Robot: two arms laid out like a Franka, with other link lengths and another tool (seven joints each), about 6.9 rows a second.
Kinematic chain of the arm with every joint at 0, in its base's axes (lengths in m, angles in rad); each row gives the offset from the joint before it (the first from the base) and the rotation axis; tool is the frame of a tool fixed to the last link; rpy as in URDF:
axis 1: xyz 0 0 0.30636 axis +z
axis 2: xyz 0 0 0 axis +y
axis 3: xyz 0 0 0.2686 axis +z
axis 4: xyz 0.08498 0 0 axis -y
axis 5: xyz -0.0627 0 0.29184 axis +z
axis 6: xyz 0 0 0 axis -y
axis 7: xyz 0.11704 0 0 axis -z
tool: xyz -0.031 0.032 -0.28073 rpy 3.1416 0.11 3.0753
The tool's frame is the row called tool.
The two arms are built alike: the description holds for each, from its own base.
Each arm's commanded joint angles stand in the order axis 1, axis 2, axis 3, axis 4, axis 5, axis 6, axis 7.
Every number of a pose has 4 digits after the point. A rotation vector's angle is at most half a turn.
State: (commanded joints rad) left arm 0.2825 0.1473 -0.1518 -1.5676 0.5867 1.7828 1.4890; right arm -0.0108 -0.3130 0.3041 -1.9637 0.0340 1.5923 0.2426
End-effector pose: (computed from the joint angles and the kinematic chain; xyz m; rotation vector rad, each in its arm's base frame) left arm 0.5680 0.2412 0.3656 -1.9472 -2.0263 -0.4916; right arm 0.3443 0.1515 0.3334 0.0470 3.0807 -0.1209
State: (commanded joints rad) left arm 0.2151 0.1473 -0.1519 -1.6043 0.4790 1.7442 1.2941; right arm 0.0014 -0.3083 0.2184 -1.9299 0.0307 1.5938 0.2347
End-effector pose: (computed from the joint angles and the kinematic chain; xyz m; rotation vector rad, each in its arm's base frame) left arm 0.5564 0.1876 0.3301 -1.8535 -2.2347 -0.3907; right arm 0.3623 0.1280 0.3481 0.1392 3.0523 -0.0731
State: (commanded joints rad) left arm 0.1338 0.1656 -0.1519 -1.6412 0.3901 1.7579 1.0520; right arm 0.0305 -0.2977 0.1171 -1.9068 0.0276 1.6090 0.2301
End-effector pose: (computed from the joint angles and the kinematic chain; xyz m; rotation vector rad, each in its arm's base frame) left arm 0.5524 0.1262 0.2951 -1.7157 -2.4473 -0.3257; right arm 0.3800 0.1026 0.3576 0.2342 3.0233 -0.0235
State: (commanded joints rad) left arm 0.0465 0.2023 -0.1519 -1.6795 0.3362 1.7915 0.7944; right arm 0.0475 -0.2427 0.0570 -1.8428 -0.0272 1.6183 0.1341
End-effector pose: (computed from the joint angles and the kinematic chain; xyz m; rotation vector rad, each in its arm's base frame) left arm 0.5452 0.0671 0.2572 -1.5332 -2.6190 -0.2831; right arm 0.4020 0.0707 0.3612 0.1419 3.0039 -0.0647
